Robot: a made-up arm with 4 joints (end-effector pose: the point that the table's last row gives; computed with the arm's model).
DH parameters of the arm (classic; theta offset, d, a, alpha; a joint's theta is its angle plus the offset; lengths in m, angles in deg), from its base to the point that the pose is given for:
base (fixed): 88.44 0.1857 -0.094 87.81
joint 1: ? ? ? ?
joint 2: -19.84 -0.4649 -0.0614 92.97
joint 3: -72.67 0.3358 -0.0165 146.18
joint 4: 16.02 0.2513 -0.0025 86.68
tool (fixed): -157.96 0.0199 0 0
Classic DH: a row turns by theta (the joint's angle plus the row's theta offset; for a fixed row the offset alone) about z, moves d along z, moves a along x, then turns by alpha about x.
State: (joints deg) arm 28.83 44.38 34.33 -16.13
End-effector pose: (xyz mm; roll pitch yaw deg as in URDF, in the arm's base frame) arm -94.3 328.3 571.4 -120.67 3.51 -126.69
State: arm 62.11 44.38 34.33 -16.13
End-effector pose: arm -108.3 46.1 737.7 -141.71 30.16 -131.71
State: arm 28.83 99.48 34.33 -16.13
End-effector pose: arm -92.6 419.9 422.6 -84.98 36.30 -144.22
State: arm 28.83 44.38 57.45 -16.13
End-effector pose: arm -73.2 371.3 555.9 -112.60 -16.65 -135.70
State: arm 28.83 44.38 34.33 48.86
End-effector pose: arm -92.5 349.8 571.4 -125.22 41.94 -75.25
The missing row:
joint 1: -87.28 0.0571 -0.0187 91.91
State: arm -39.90 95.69 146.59 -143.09
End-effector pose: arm 140.7 257.8 -237.3 -151.39 26.43 -68.19
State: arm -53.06 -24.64 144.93 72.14
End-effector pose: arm -41.3 276.9 -178.2 43.45 -38.46 13.43
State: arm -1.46 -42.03 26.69 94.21
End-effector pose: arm 166.3 467.7 408.4 97.66 36.28 -154.32
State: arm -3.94 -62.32 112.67 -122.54
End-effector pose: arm 63.2 514.4 314.7 78.31 -43.17 151.41
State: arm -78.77 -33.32 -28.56 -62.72
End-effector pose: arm 163.3 220.5 -152.8 -46.59 -52.80 119.95
